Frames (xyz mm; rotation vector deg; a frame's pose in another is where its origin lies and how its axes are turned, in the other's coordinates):
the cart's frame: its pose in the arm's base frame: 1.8 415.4 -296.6 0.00 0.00 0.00
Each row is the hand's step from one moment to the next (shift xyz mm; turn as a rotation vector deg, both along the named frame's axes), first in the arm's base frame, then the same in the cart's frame.
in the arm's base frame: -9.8 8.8 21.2 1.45 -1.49 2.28
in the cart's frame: -9.8 8.8 21.2 1.45 -1.49 2.28
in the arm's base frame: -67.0 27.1 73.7 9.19 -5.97 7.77
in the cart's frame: -67.0 27.1 73.7 9.19 -5.97 7.77
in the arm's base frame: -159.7 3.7 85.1 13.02 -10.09 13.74
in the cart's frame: -159.7 3.7 85.1 13.02 -10.09 13.74
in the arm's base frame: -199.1 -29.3 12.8 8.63 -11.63 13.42
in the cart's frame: -199.1 -29.3 12.8 8.63 -11.63 13.42
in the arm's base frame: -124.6 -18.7 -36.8 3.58 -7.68 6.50
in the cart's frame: -124.6 -18.7 -36.8 3.58 -7.68 6.50
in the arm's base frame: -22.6 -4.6 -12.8 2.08 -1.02 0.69
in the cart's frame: -22.6 -4.6 -12.8 2.08 -1.02 0.69
